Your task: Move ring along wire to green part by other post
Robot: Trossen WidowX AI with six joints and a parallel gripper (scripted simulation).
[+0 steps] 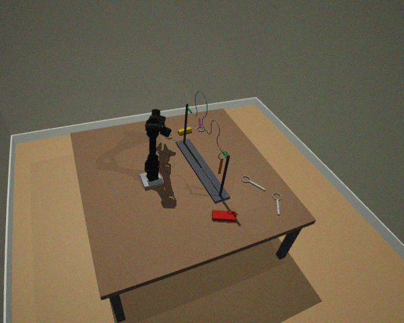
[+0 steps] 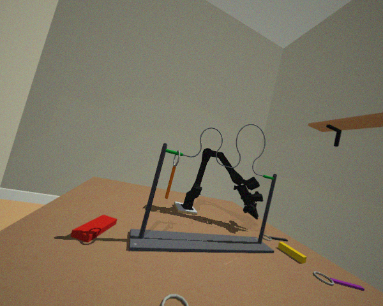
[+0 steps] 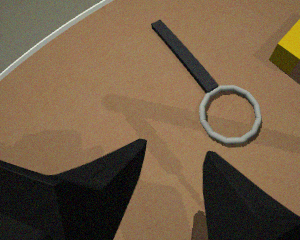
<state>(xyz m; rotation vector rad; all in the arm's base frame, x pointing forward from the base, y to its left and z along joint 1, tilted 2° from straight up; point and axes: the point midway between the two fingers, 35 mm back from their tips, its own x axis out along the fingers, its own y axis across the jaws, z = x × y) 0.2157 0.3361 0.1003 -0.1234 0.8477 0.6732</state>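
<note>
The dark-handled ring is 8 cm ahead of my gripper tip, 5 cm to the left of it and 7 cm below it. Round my gripper tip: yellow block 21 cm ahead, 6 cm below; red block 1 cm ahead, 83 cm to the right, 7 cm below; purple-handled ring 37 cm ahead, 1 cm to the left, 7 cm below.
</note>
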